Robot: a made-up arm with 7 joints.
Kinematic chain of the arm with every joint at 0, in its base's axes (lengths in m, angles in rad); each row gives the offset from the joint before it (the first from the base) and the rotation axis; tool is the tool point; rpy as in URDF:
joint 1: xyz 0 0 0.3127 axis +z
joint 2: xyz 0 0 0 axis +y
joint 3: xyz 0 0 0.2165 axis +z
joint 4: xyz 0.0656 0 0 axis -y
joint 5: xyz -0.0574 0 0.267 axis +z
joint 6: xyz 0 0 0 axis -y
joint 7: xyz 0.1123 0 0 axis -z
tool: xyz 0 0 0 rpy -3.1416 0 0
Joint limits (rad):
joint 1: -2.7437..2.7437
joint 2: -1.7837..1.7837
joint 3: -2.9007..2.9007
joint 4: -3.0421..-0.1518
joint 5: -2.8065..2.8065
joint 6: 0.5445..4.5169
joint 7: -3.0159..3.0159
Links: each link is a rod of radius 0.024 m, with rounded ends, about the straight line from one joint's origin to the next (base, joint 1, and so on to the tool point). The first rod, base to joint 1, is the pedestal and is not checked.
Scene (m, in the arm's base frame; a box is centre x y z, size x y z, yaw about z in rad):
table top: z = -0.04
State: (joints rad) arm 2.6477 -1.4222 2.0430 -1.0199 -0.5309 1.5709 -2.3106
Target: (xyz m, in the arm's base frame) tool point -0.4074 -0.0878 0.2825
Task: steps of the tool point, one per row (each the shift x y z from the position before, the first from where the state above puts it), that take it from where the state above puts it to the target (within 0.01 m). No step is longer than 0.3 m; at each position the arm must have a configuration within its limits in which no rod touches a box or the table.
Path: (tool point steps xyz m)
1: -0.2518 -0.0385 -0.0061
2: -0.2310 0.0810 0.0118
3: -0.1539 0.1715 0.0251
4: -0.0445 0.2085 0.0317

